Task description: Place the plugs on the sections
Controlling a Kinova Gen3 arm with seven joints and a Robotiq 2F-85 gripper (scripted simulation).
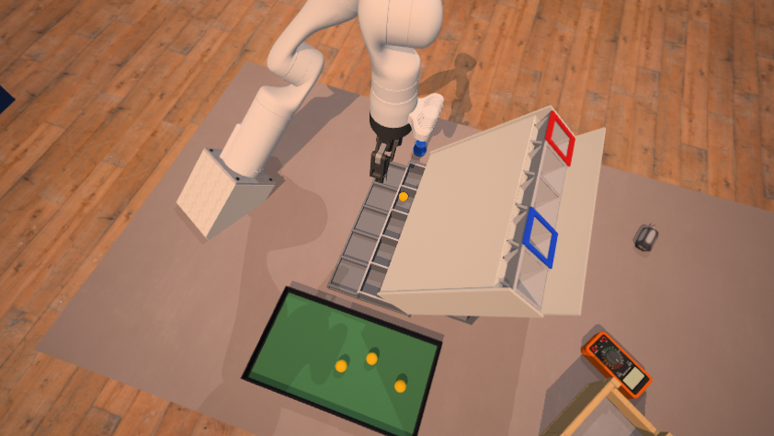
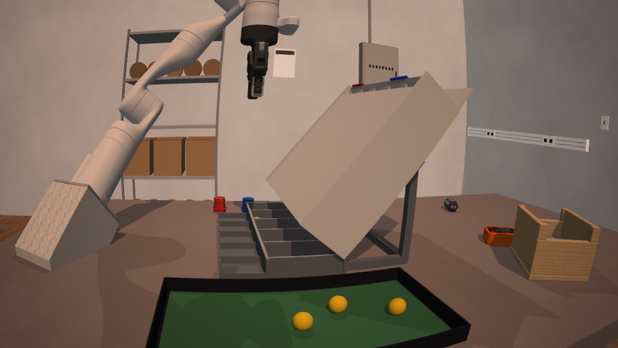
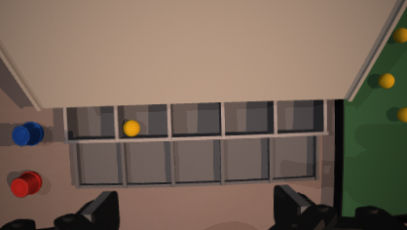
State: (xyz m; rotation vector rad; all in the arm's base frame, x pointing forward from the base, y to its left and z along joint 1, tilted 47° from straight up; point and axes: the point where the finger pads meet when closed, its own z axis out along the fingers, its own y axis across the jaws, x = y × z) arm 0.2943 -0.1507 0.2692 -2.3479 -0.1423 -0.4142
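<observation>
Now: the green marble tray 10 cm ahead of my hand, 32 cm to the right of it and 29 cm below it. From my hand the other things lie so: wooden box: 60 cm ahead, 17 cm to the right, 25 cm below; then beige cover: 15 cm ahead, 3 cm to the left, 9 cm below; then orange multimeter: 60 cm ahead, 1 cm to the right, 28 cm below.
</observation>
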